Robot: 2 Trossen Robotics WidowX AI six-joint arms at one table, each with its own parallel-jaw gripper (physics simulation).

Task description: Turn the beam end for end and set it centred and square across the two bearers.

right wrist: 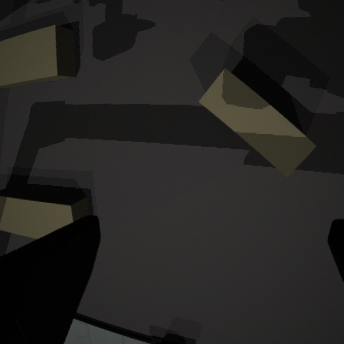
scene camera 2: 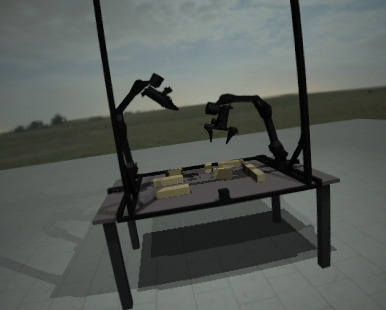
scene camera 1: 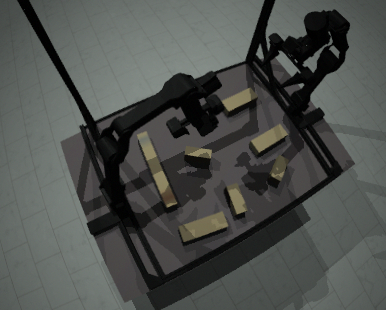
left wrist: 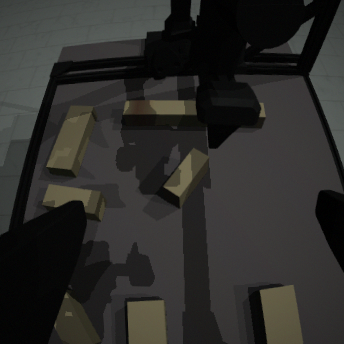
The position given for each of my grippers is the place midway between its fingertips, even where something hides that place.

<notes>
My left gripper [scene camera 1: 270, 76] is open, holding nothing. My right gripper [scene camera 1: 200, 126] is open, with nothing in its grasp. On the table rests a beam [scene camera 1: 166, 193].
The beam is seen too in the left wrist view [left wrist: 136, 112]. My left gripper also shows in the left wrist view [left wrist: 202, 207]. My right gripper shows as well in the right wrist view [right wrist: 218, 230] and in the left wrist view [left wrist: 208, 125]. The right wrist view misses the beam: it is out of frame.
</notes>
